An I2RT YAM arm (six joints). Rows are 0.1 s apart.
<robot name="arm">
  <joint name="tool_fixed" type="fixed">
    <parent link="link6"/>
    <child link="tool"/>
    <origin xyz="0 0 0" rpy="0 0 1.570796"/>
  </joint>
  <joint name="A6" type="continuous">
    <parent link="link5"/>
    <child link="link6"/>
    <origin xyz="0.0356 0 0.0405" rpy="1.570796 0 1.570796"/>
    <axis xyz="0 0 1"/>
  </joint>
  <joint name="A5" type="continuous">
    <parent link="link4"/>
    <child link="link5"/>
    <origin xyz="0.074 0.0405 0.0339" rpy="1.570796 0 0"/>
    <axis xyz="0 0 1"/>
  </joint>
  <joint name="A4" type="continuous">
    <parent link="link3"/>
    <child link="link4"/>
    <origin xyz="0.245 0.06 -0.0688"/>
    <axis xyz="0 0 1"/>
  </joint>
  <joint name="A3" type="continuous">
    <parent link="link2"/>
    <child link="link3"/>
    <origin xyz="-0.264 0 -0.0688" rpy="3.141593 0 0"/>
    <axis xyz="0 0 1"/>
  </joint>
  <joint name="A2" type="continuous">
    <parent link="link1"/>
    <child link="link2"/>
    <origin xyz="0.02 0.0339 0.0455" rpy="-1.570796 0 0"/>
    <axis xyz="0 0 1"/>
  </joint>
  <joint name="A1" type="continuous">
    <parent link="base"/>
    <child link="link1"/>
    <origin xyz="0 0 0.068"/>
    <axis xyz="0 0 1"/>
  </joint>
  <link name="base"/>
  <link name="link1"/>
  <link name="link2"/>
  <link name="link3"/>
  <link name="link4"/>
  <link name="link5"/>
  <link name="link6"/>
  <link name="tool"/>
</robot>
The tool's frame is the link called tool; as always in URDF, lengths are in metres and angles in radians. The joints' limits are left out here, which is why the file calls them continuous.
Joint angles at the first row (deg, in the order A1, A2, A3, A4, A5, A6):
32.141, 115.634, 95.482, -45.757, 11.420, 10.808
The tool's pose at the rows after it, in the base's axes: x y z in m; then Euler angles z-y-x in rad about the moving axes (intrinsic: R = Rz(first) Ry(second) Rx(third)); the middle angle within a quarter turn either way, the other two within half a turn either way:
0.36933 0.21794 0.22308 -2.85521 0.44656 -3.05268
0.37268 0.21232 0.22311 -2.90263 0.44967 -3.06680
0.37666 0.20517 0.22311 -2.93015 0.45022 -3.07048
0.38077 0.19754 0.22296 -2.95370 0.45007 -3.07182
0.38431 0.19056 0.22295 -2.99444 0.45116 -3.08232
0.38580 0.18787 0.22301 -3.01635 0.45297 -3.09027
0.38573 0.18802 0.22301 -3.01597 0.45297 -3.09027
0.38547 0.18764 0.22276 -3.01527 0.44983 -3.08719
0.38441 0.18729 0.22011 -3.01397 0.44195 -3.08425
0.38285 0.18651 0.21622 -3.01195 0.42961 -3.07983
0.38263 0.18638 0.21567 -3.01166 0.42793 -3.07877
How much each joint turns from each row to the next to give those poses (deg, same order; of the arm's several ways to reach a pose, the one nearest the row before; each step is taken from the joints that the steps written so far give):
-0.656, 0.088, 0.000, -0.416, -0.022, 3.038
-0.874, 0.000, 0.000, 0.045, 0.001, 1.661
-1.094, 0.000, -0.001, 0.000, -0.001, 0.437
-1.157, 0.023, 0.004, -0.003, 0.001, 0.176
-1.049, -0.001, -0.002, 0.002, -0.044, 1.159
-0.416, -0.001, -0.002, 0.088, -0.066, 0.742
0.022, 0.001, 0.001, 0.000, 0.000, 0.000
-0.022, -0.001, -0.023, -0.197, 0.088, -0.022
0.022, 0.001, -0.522, 0.042, 0.000, 0.022
0.000, -0.001, -0.768, 0.024, -0.022, 0.000
-0.001, 0.001, -0.107, -0.001, 0.021, 0.000

